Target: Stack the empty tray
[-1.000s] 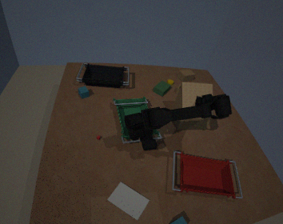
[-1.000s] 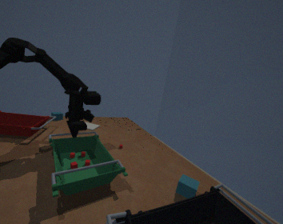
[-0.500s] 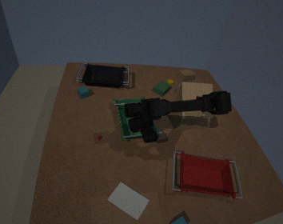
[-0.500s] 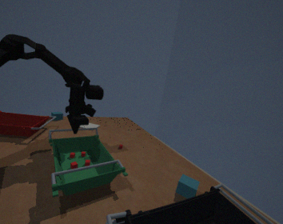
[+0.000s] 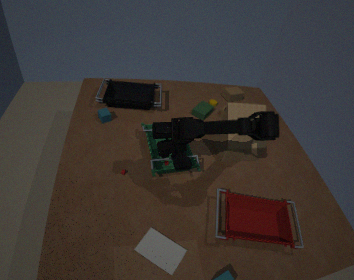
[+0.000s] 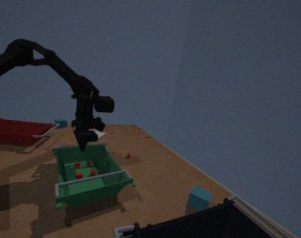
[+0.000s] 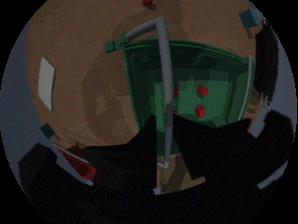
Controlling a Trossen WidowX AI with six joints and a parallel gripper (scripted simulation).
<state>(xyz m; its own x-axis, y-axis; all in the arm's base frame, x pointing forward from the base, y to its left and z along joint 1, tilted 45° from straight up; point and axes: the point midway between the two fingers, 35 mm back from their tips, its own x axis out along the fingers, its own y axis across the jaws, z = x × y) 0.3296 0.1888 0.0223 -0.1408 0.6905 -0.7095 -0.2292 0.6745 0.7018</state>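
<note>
Now: gripper tip 32 cm past the red tray, 24 cm to the right of it and 1 cm above it. From my gripper tip the other things lie so: red block (21 cm ahead, 5 cm below, 4 cm to the left); white sheet (35 cm to the left, 5 cm below, 4 cm ahead); green block (43 cm to the right, 18 cm behind, 4 cm below).
</note>
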